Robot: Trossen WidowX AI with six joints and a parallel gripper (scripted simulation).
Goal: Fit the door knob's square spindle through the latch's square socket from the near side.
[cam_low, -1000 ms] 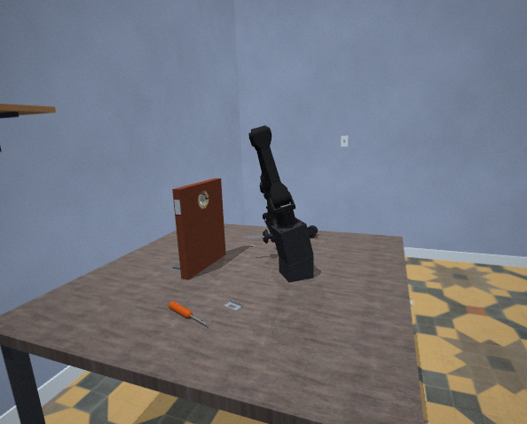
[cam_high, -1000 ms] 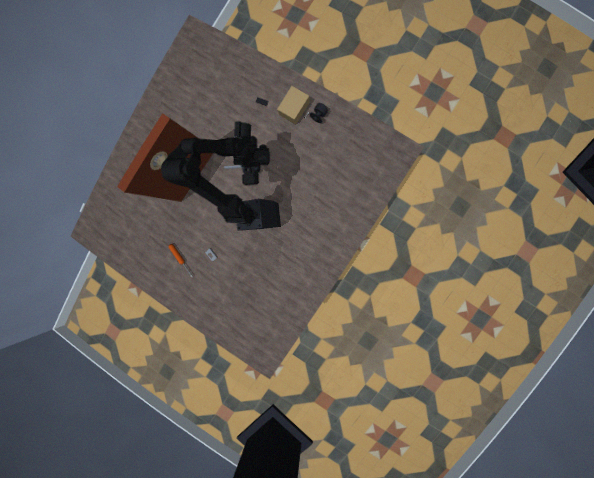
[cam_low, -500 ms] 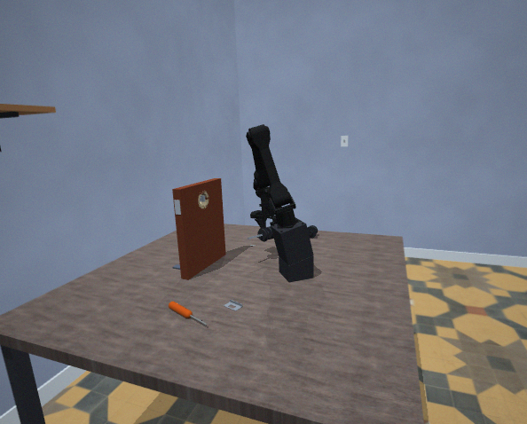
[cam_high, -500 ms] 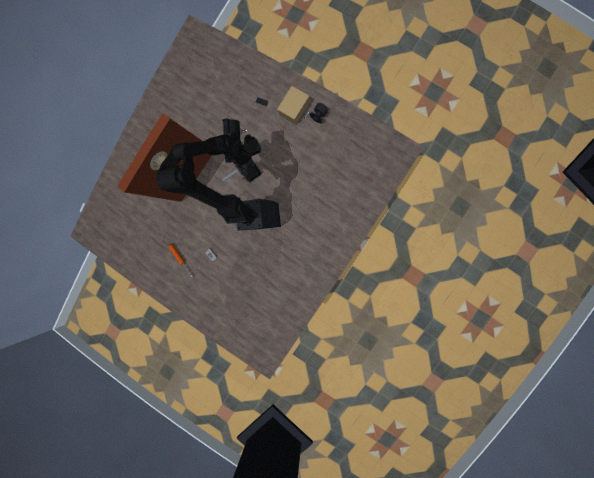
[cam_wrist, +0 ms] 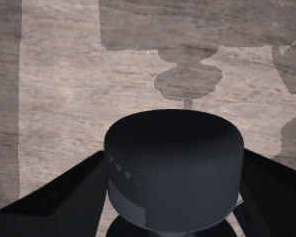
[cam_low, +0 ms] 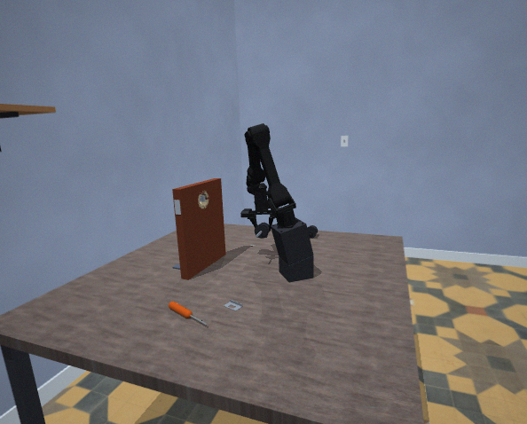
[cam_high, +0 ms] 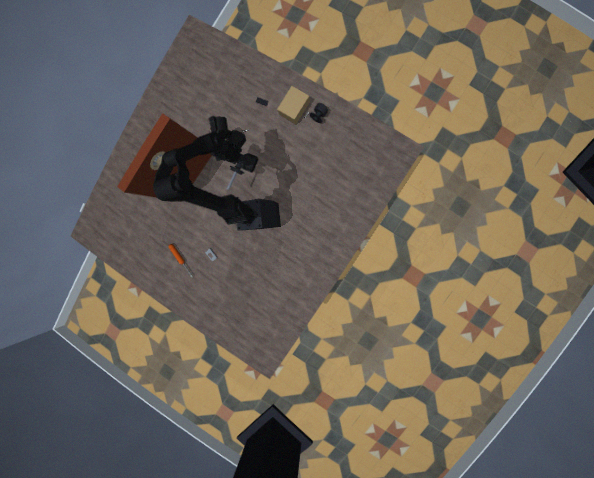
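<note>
The grey latch is 200 mm to the left of my hand, 190 mm ahead of it and 140 mm above it. From my hand the other things lie so: small black piece (260 mm to the right, 170 mm below, 170 mm ahead); cardboard box (340 mm to the right, 140 mm below, 30 mm ahead); white latch plate (350 mm to the left, 170 mm ahead, 140 mm above).
</note>
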